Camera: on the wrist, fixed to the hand. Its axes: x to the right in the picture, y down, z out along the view.
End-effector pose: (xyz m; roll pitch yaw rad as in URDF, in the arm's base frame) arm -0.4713 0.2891 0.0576 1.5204 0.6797 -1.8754
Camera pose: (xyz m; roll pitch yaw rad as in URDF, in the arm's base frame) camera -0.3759 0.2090 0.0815 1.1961 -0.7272 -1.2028
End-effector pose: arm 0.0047 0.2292 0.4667 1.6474 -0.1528 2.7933
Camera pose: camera -0.0438 0.1320 0.5322 -0.1977 -1.1966 -1.6241
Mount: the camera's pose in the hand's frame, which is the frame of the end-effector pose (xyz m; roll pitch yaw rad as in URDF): 0.0222 0.0544 -0.1124 0.1146 0.4338 1.5304
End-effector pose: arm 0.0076 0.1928 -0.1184 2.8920 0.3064 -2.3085
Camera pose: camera -0.0499 0.1666 -0.0084 2.8606 -0.6320 2.6869
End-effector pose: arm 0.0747 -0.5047 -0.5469 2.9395 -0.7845 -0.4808
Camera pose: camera -0.0014 -0.4997 -0.4456 -2.1286 -0.4624 -2.5069
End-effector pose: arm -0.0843 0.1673 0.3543 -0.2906 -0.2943 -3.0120
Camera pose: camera -0.1383 0.1402 0.2428 -0.2804 0.6730 -1.7361
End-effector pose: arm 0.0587 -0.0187 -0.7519 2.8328 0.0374 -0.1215
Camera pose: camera 0.0832 -0.0395 -0.6292 -3.0942 -0.7398 -1.6084
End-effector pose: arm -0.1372 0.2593 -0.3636 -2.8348 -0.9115 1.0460
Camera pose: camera -0.0921 0.1660 -0.2905 -2.0966 -0.1069 -0.6032
